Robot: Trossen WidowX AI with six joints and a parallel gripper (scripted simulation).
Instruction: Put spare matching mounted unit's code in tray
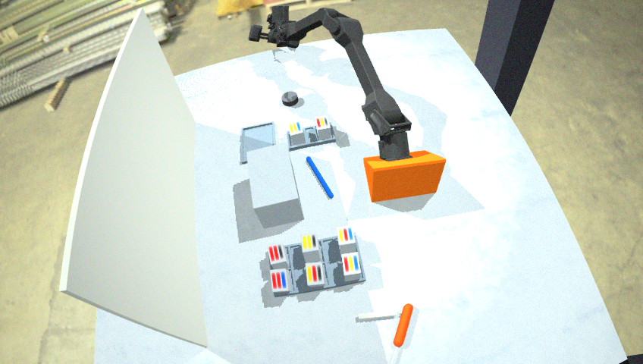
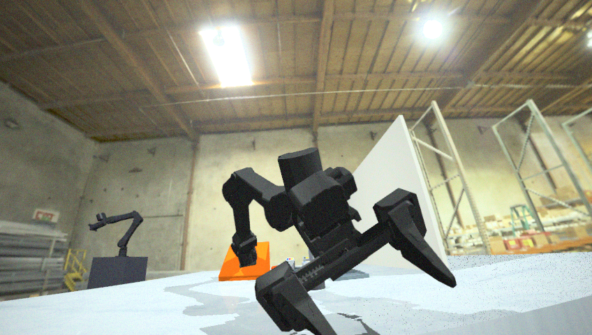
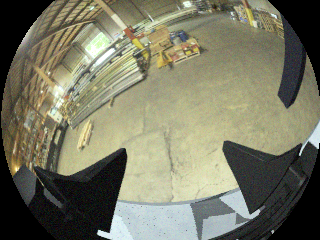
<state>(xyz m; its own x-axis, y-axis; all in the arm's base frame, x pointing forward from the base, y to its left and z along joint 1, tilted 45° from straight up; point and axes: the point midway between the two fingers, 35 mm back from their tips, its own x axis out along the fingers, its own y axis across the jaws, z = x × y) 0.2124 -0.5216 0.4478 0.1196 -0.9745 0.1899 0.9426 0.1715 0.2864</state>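
The spare lies 10 mm behind my gripper tip, 530 mm to the left of it and 10 mm above it. From my gripper tip the other things lie so: dark flat tray (100 mm ahead, 510 mm to the left, 20 mm below); rack (50 mm behind, 540 mm to the left, 20 mm below); black puck (20 mm behind, 370 mm to the left, 20 mm below).
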